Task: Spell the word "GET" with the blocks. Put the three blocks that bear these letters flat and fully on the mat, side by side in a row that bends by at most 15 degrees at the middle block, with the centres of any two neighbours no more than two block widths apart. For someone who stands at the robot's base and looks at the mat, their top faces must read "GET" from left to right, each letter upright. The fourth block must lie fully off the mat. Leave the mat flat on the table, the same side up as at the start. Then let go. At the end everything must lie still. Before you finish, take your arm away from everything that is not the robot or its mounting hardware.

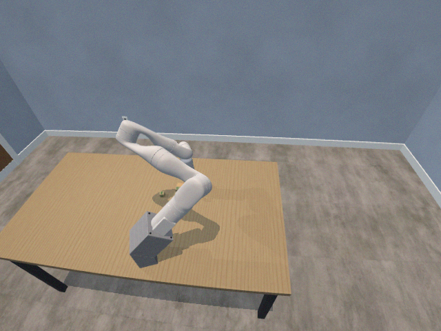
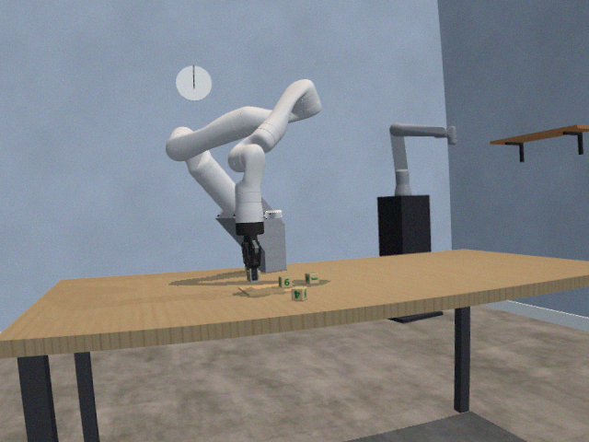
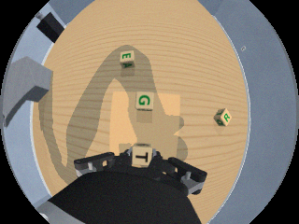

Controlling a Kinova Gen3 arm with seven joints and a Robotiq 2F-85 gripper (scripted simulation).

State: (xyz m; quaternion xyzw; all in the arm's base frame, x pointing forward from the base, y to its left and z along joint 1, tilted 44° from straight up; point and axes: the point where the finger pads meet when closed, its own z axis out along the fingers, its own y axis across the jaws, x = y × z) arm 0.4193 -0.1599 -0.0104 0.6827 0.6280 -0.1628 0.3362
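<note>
The mat lies 4 cm to the left of my hand and 4 cm below it. From my hand the other things lie so: T block right at my hand; G block 9 cm to the left, 3 cm below, 1 cm ahead.
</note>
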